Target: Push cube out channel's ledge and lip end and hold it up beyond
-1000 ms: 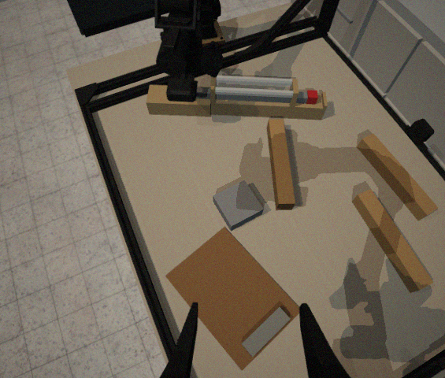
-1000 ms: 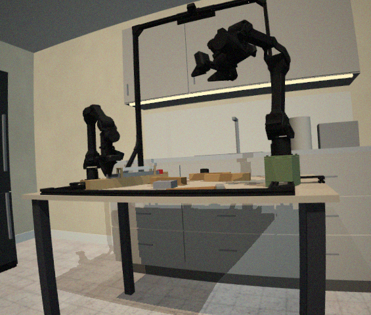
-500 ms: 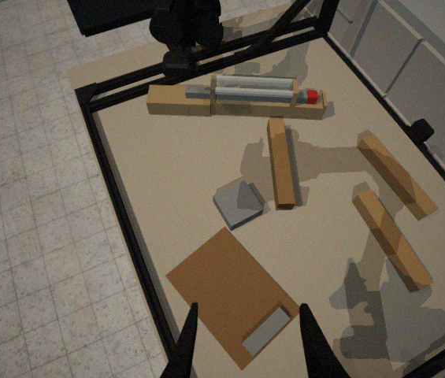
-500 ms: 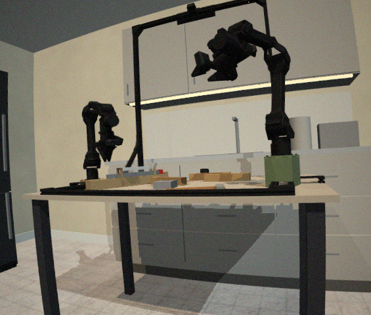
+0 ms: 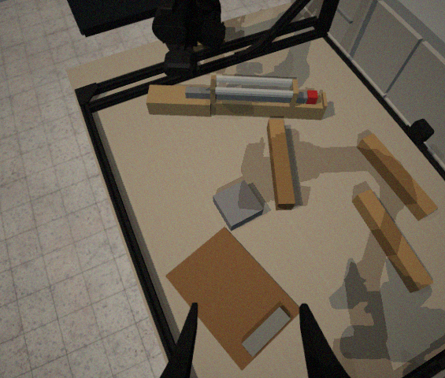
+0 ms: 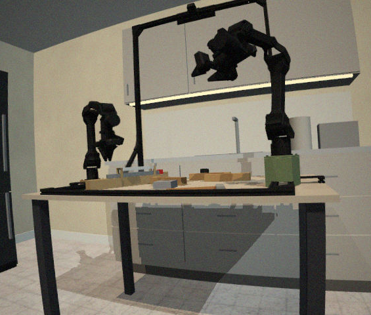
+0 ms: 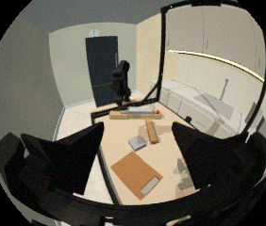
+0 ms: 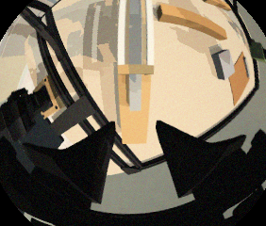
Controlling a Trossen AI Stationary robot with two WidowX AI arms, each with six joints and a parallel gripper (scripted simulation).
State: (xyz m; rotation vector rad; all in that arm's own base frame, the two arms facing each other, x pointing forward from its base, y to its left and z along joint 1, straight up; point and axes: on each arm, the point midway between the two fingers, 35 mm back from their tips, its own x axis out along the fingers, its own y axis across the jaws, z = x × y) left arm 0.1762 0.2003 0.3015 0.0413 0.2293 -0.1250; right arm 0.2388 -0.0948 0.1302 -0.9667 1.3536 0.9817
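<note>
The red cube lies 290 mm behind my right hand, 110 mm below it and 100 mm to the left of it. Also, from my right hand: grey block 310 mm to the left, 150 mm below, 30 mm behind.
</note>
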